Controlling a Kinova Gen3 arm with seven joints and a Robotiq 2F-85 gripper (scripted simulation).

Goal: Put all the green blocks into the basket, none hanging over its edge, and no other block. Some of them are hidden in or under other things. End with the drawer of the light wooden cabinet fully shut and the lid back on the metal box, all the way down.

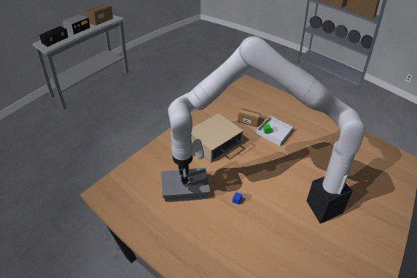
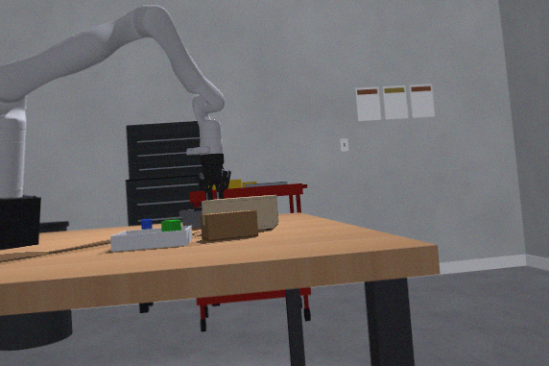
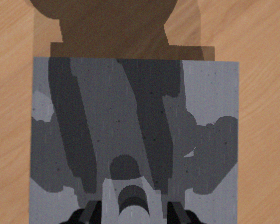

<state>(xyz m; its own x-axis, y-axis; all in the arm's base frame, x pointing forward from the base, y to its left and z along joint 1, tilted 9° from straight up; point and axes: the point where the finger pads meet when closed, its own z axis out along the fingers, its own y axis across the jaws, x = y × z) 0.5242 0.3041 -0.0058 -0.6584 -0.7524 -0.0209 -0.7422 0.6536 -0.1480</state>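
My hand is 3 cm above the grey lid. The rest, counted from my hand: drawer 6 cm ahead, 29 cm to the right, 5 cm below; metal box 6 cm below; light wooden cabinet 8 cm ahead, 30 cm to the right, 4 cm below.
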